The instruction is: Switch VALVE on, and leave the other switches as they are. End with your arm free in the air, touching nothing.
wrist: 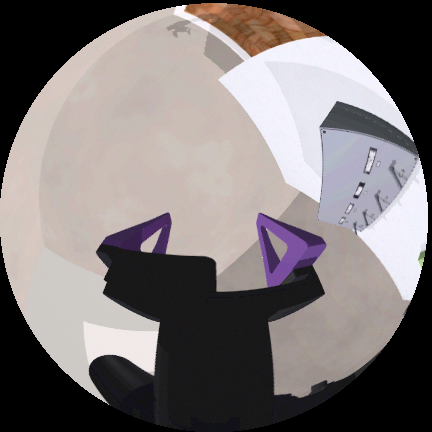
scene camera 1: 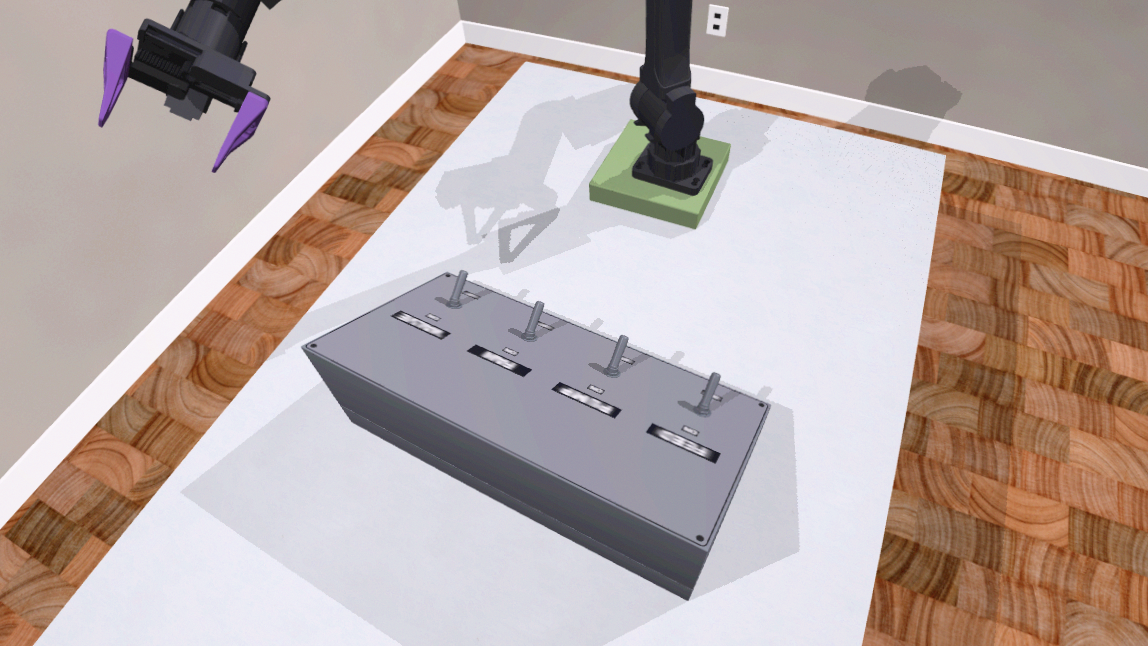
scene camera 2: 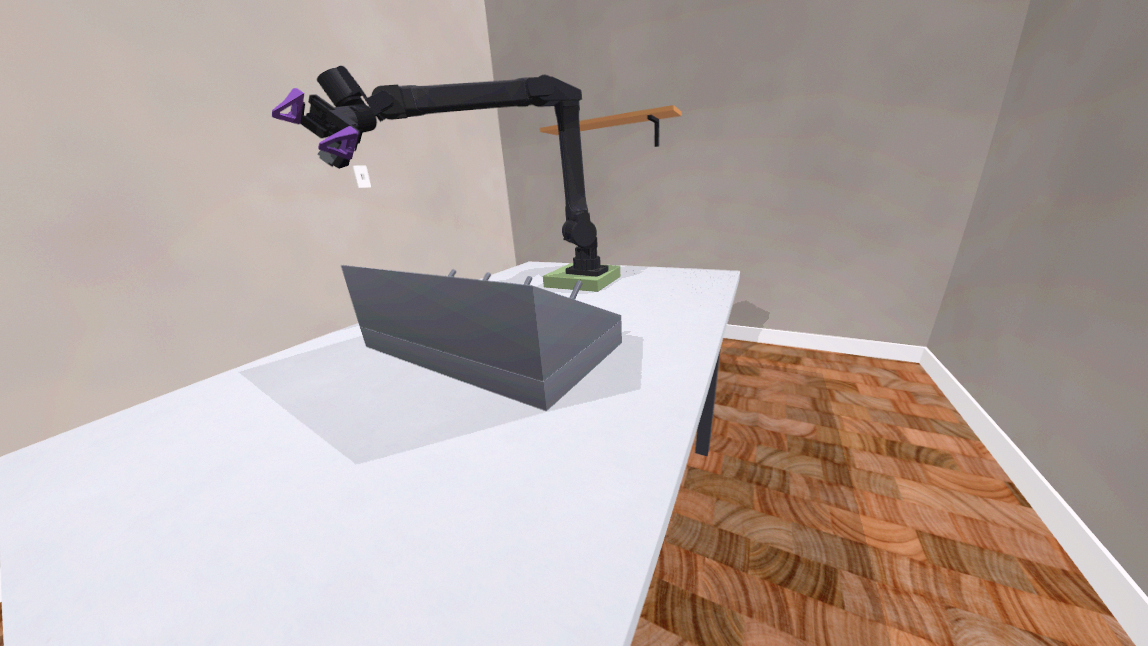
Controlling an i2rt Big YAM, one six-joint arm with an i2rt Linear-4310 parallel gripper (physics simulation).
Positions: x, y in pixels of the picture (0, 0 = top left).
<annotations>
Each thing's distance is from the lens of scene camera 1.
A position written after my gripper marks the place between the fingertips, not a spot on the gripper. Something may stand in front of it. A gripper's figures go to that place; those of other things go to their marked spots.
my gripper (scene camera 1: 158, 147): 69 cm
grey switch box (scene camera 1: 625, 462): 68 cm
</annotations>
